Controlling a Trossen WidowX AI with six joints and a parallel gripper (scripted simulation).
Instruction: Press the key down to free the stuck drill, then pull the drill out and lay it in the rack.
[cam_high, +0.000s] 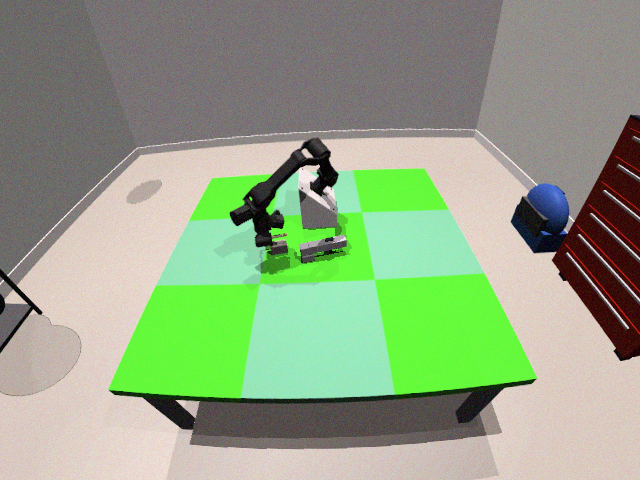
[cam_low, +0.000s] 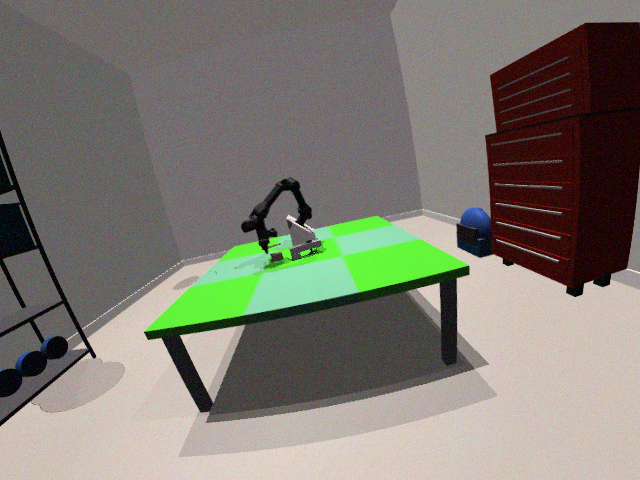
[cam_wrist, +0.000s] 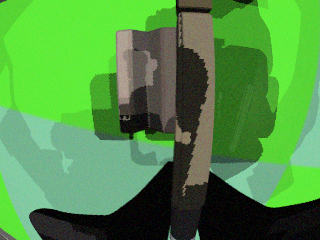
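Right now the drill is 10 mm behind my gripper tip, 40 mm to the left of it and 30 mm above it. The rest, counted from my gripper tip: dark key (10 mm ahead, 250 mm to the left, 10 mm below); grey fixture block (20 mm ahead, 220 mm to the left, 20 mm below); rack (30 mm behind, 50 mm to the left, 40 mm below).
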